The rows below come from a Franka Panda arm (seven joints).
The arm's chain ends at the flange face. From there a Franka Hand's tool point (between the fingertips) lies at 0.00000 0.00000 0.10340 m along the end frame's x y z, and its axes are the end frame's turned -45 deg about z.
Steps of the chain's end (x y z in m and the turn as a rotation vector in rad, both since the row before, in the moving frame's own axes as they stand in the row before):
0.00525 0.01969 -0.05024 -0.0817 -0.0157 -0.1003
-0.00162 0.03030 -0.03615 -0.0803 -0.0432 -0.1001
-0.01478 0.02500 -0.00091 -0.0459 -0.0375 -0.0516
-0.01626 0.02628 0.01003 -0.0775 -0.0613 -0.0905
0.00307 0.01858 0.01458 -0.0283 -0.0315 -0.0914
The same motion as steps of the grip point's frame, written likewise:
-0.01707 0.02280 -0.05060 -0.0467 -0.0689 -0.1003
-0.03144 0.02344 -0.03658 -0.0262 -0.0873 -0.1001
-0.03420 0.00800 -0.00109 -0.0059 -0.0590 -0.0516
-0.04014 0.00872 0.00953 -0.0115 -0.0981 -0.0905
-0.01534 0.01527 0.01449 0.0023 -0.0423 -0.0914

